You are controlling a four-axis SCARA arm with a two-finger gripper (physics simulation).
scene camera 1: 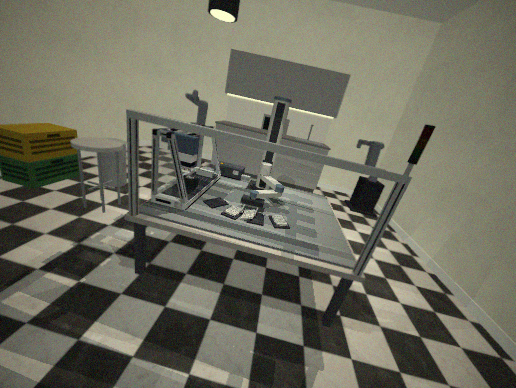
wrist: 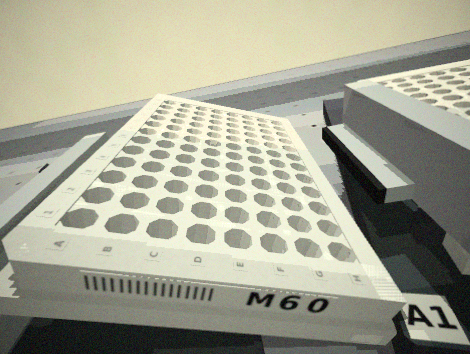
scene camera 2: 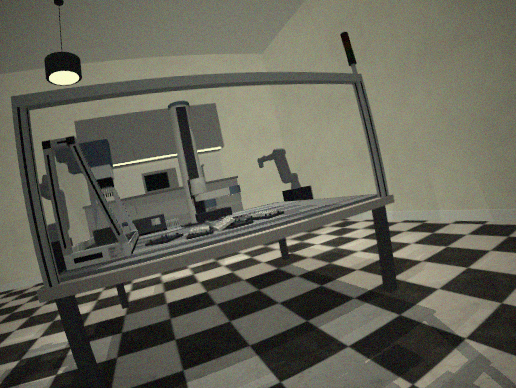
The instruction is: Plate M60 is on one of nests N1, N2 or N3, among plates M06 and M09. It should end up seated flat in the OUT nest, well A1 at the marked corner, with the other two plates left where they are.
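Frame: origin at the arm's base, x ahead, y left, z up, level; millimetres.
Seen in the pictures: gripper, between the fingertips: (scene camera 1: 248,213) (wrist: 226,132) (scene camera 2: 222,221); arm's base, origin of its link: (scene camera 1: 261,188) (scene camera 2: 201,223).
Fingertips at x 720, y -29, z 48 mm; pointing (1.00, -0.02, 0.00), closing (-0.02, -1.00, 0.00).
Offsets run from my fingertips to a thing's middle. "*": to the spot under its first point.
Plate M60 @(5 mm left, 5 mm back, 11 mm down) (wrist: 200,200), a white multiwell plate with its label facing the camera, fills the wrist view. An A1 label @(* 39 mm right, 70 mm back, 23 mm down) (wrist: 432,317) shows beside its near right corner. My gripper (wrist: 226,132) has its fingers drawn in, one at each side of the plate; a gap shows at the right finger, and no grip is seen. In the scene views, three pale plates sit in a row: left (scene camera 1: 233,211) (scene camera 2: 200,230), middle (scene camera 1: 249,214) (scene camera 2: 223,222) and right (scene camera 1: 279,221). The middle one looks tilted over a dark nest @(64 mm left, 11 mm back, 24 mm down) (scene camera 1: 257,219). Their labels are unreadable. Another dark nest @(274 mm right, 97 mm back, 24 mm down) (scene camera 1: 216,202) lies at the left.
Another white plate @(* 108 mm right, 26 mm ahead, 7 mm down) (wrist: 440,82) shows behind the right finger in the wrist view. A slanted metal frame @(* 502 mm right, 132 mm ahead, 227 mm up) (scene camera 1: 176,172) (scene camera 2: 97,187) stands at the left of the bench. A dark box @(* 322 mm right, 756 mm back, 45 mm up) (scene camera 1: 232,171) (scene camera 2: 150,223) is behind the nests. Rails (scene camera 1: 270,144) (scene camera 2: 200,82) enclose the bench.
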